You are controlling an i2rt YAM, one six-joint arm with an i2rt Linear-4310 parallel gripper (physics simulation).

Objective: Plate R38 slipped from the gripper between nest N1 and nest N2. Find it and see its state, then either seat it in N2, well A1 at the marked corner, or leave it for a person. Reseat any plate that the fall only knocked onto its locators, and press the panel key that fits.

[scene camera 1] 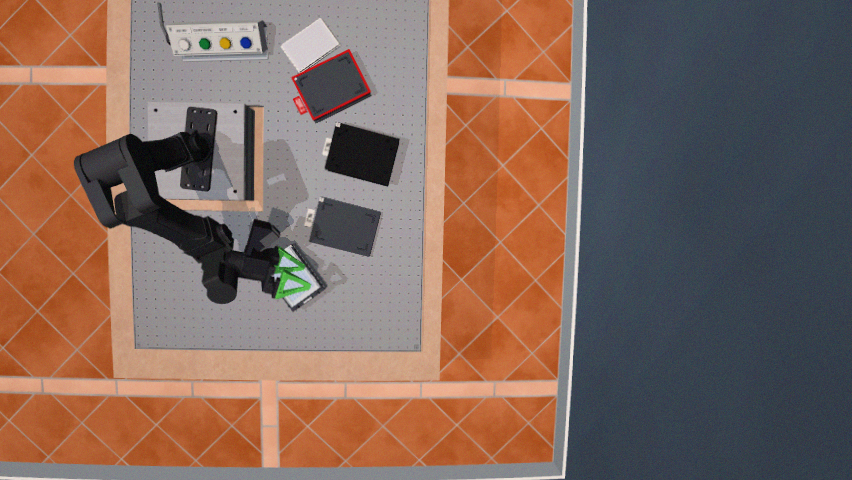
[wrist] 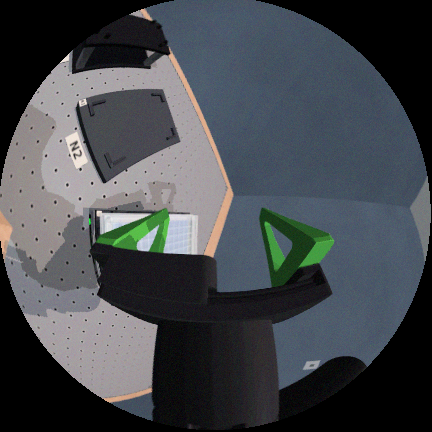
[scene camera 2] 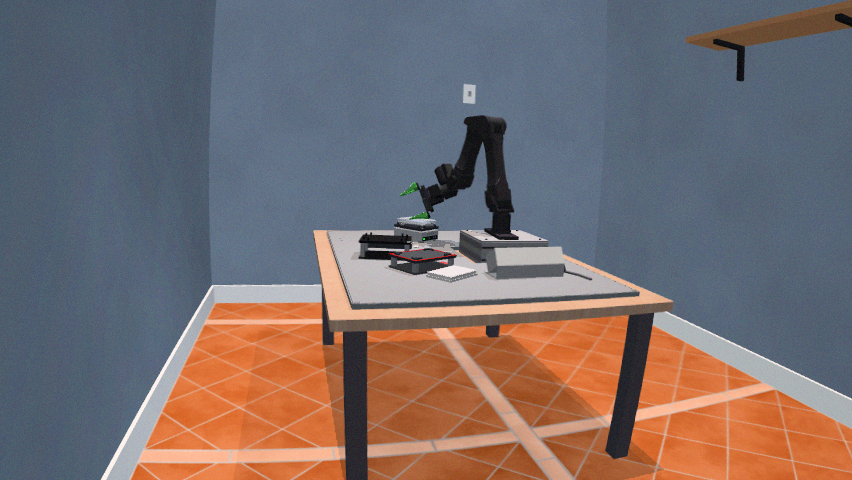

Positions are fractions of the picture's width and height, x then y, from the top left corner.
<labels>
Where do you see a button box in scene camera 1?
At 0.24, 0.09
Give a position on a dark grey station N2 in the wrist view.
At 0.28, 0.30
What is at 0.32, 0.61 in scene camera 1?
My gripper.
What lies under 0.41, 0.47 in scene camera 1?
A dark grey station N2.
</labels>
